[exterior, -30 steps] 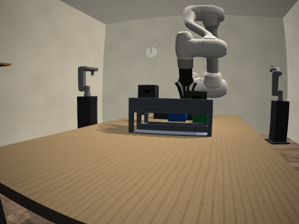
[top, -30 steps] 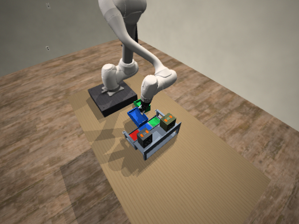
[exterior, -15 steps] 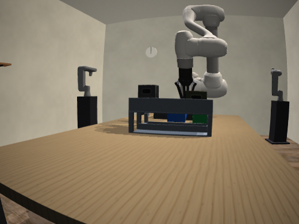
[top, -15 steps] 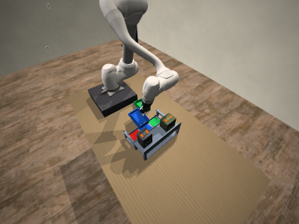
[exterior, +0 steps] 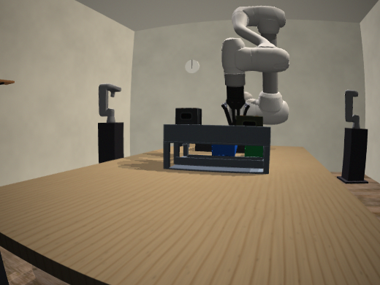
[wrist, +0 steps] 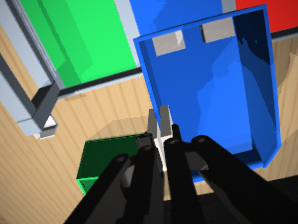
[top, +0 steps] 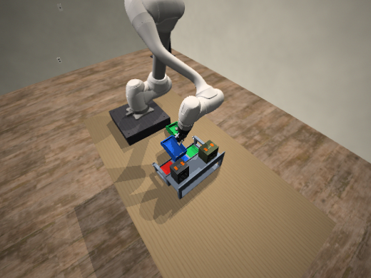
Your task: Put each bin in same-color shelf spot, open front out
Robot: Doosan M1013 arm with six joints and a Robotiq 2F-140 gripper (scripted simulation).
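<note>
Right now my hand is 50 mm to the left of the blue bin, 40 mm above it and 20 mm past it. Also, from my hand: olive box (210 mm ahead, 60 mm to the left, 30 mm above); then black box (190 mm ahead, 170 mm to the right, 40 mm above); then green bin (170 mm behind, 100 mm to the left, 90 mm below).
</note>
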